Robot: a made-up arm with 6 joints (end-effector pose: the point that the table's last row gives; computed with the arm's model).
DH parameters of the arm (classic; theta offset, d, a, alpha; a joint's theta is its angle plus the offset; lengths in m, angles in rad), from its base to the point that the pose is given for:
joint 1: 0 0.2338 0 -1.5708
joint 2: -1.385 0 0.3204 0
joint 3: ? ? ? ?
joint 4: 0 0.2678 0 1.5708
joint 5: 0 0 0.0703 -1.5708
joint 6: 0 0.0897 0 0
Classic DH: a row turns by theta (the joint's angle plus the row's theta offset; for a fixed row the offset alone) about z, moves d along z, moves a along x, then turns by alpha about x.
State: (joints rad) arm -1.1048 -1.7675 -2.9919 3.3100 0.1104 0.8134
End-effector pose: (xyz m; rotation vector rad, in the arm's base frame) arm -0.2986 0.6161 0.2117 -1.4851 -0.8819 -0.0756
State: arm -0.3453 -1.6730 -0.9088 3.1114 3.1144 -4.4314
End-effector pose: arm -0.3160 0.1160 0.4839 -2.3906 -1.1756 0.5587
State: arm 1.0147 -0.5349 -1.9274 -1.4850 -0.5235 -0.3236
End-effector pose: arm -0.0730 0.0821 0.8201 -0.5168 0.9018 2.3645
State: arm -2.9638 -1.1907 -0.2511 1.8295 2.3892 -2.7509
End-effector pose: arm 0.0298 -0.1053 0.4621 1.2971 0.4762 1.0872
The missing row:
joint 3: 1.385 0 0.0606 -1.5708
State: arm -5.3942 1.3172 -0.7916 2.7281 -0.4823 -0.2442
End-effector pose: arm 0.1155 0.0761 0.0006 1.5658 -1.5158 0.3599
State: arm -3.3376 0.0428 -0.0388 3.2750 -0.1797 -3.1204
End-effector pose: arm -0.0487 -0.0019 0.2025 0.5163 2.9144 -0.0411
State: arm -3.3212 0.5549 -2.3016 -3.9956 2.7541 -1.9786
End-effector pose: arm -0.4091 -0.0016 0.6309 1.5276 0.5308 1.2187
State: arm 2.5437 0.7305 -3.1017 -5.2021 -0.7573 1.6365
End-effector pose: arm -0.2506 0.2910 0.7123 -0.3796 0.7484 1.7635
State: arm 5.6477 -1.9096 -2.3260 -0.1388 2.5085 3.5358
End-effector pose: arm -0.4156 0.2877 0.3365 0.8244 1.1582 -0.1648
